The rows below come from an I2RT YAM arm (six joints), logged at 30 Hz.
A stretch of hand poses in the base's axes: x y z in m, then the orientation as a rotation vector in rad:
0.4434, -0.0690, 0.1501, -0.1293, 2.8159, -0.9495
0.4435, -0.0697, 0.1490, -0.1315, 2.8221, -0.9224
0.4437, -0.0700, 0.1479, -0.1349, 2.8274, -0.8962
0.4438, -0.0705, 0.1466, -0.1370, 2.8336, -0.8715
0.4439, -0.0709, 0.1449, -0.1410, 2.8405, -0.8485
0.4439, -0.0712, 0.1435, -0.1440, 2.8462, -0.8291
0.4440, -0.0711, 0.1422, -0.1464, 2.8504, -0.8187
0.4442, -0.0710, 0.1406, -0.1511, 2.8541, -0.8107
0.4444, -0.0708, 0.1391, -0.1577, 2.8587, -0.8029
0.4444, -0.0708, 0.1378, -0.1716, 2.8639, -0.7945
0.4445, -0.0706, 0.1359, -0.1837, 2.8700, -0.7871
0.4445, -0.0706, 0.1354, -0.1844, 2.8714, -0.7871
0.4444, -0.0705, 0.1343, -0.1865, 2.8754, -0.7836
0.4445, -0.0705, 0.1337, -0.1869, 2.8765, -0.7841
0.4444, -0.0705, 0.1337, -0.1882, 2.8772, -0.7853
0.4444, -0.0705, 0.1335, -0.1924, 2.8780, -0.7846
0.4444, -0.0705, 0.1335, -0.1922, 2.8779, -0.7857
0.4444, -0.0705, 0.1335, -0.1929, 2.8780, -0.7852
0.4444, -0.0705, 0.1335, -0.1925, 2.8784, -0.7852
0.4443, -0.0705, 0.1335, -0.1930, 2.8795, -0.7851
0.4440, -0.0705, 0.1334, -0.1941, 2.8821, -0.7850
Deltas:
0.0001, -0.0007, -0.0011, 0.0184, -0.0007, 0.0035
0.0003, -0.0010, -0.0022, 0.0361, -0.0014, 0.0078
0.0004, -0.0015, -0.0035, 0.0530, -0.0011, 0.0108
0.0005, -0.0019, -0.0052, 0.0689, 0.0009, 0.0143
0.0005, -0.0022, -0.0066, 0.0822, 0.0025, 0.0171
0.0006, -0.0021, -0.0079, 0.0895, 0.0047, 0.0187
0.0008, -0.0020, -0.0095, 0.0949, 0.0076, 0.0216
0.0010, -0.0018, -0.0110, 0.1003, 0.0118, 0.0252
0.0010, -0.0018, -0.0123, 0.1057, 0.0185, 0.0332
0.0011, -0.0016, -0.0142, 0.1107, 0.0257, 0.0397
0.0011, -0.0016, -0.0147, 0.1108, 0.0272, 0.0396
0.0010, -0.0015, -0.0158, 0.1136, 0.0307, 0.0401
0.0011, -0.0015, -0.0164, 0.1134, 0.0319, 0.0399
0.0010, -0.0015, -0.0164, 0.1126, 0.0331, 0.0403
0.0010, -0.0015, -0.0166, 0.1129, 0.0348, 0.0427
0.0010, -0.0015, -0.0166, 0.1122, 0.0349, 0.0424
0.0010, -0.0015, -0.0166, 0.1125, 0.0351, 0.0429
0.0010, -0.0015, -0.0166, 0.1126, 0.0353, 0.0425
0.0009, -0.0015, -0.0166, 0.1128, 0.0364, 0.0425
0.0006, -0.0015, -0.0167, 0.1131, 0.0391, 0.0423

